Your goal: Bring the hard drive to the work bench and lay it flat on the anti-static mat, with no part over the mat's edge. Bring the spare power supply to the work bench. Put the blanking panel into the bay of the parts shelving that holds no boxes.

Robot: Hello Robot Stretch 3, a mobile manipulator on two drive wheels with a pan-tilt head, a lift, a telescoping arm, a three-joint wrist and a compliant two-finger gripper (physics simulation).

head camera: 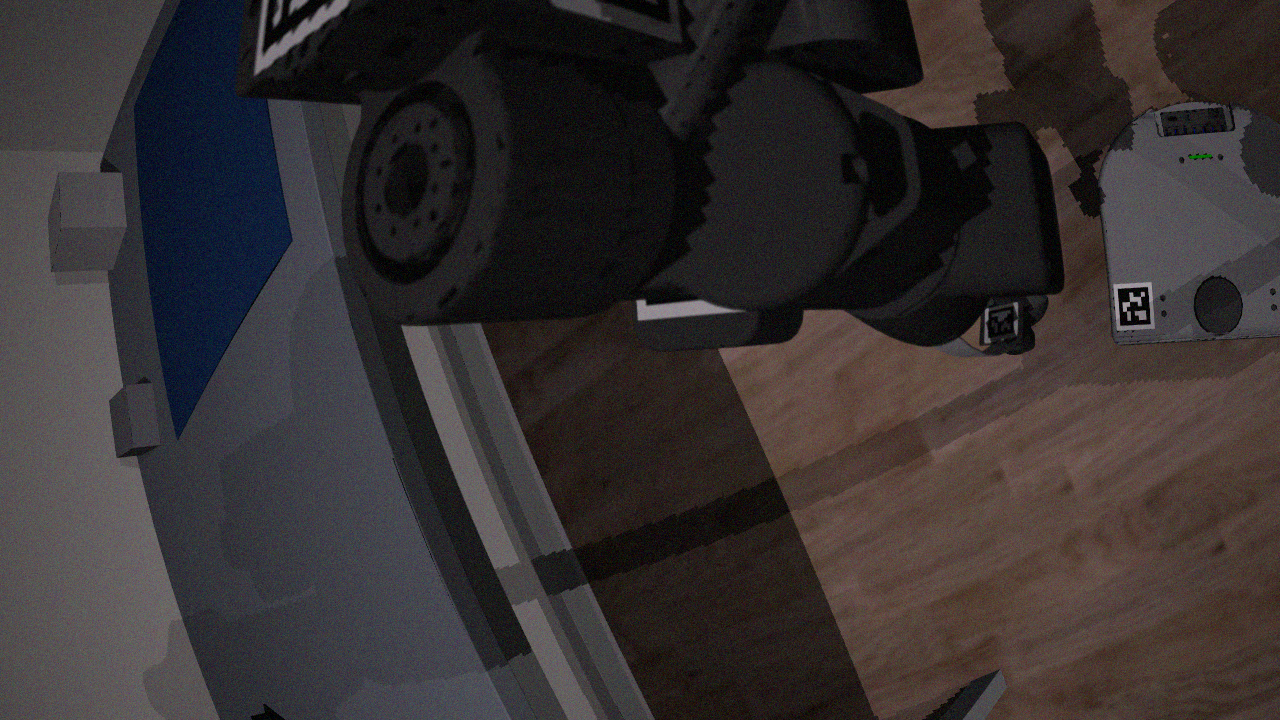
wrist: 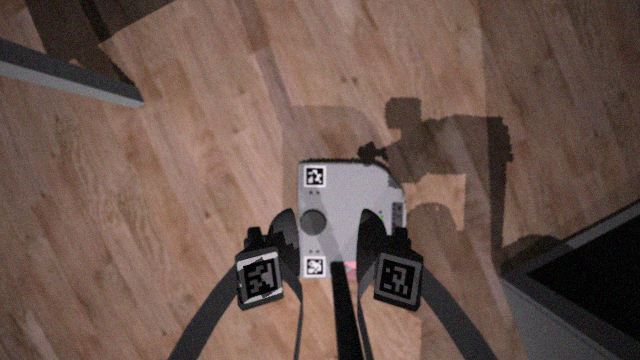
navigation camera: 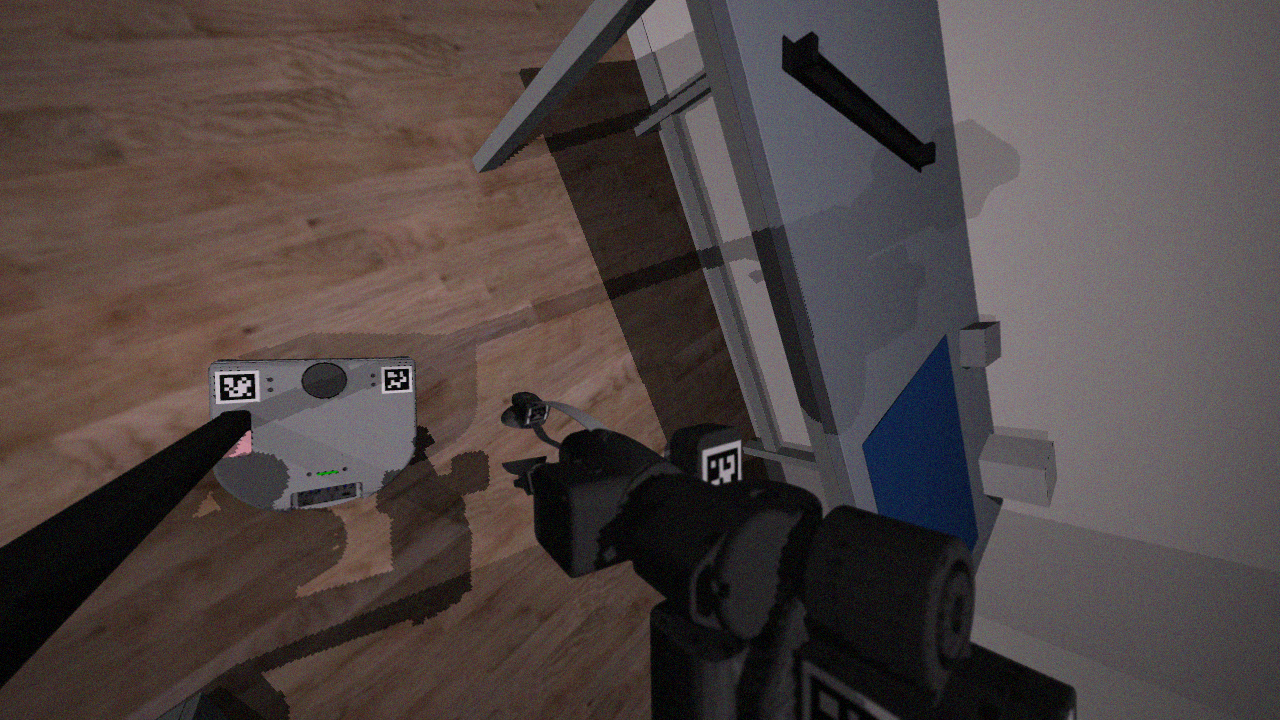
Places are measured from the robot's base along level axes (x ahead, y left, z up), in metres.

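Pixels of known places: gripper, fingertip midpoint: [navigation camera: 517, 436]; robot's base at its link origin: [head camera: 1214, 303] [navigation camera: 324, 378].
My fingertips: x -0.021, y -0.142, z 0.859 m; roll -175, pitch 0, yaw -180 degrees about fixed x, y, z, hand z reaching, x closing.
For each thing: its top centre in the pictures, then the offset to it from my fingertips. "*": a spot on its surface instead. Level surfaces: height alone.
- work bench at its surface level: dz +0.056 m
- long black bar with raised ends, top centre: [navigation camera: 886, 109] dx +0.467, dy -0.593, dz +0.087 m
- slanting bench leg at a spot on its surface: [navigation camera: 563, 89] * dx +0.611, dy -0.256, dz -0.384 m
The work bench [head camera: 331, 555] [navigation camera: 832, 197] stands along the wall with the blue anti-static mat [head camera: 205, 223] [navigation camera: 921, 456] on its top; my arm hides part of the mat. A long black bar with raised ends [navigation camera: 863, 107] lies on the bench, apart from the mat; I cannot tell what it is. My gripper [navigation camera: 523, 443] [wrist: 326, 234] is open, with nothing between its fingers. It hangs in the air beside the bench's front edge, pointing down over my base in the wrist view. The hard drive, the spare power supply and the parts shelving are not recognisable in these views.
My base [head camera: 1154, 232] [navigation camera: 358, 429] [wrist: 345, 195] stands on the wood floor in front of the bench. A slanting bench leg [navigation camera: 563, 89] [wrist: 75, 80] reaches out. Two grey blocks [head camera: 89, 219] [navigation camera: 1018, 467] sit at the bench's wall side. A dark, grey-rimmed structure [wrist: 590, 280] is at lower right.
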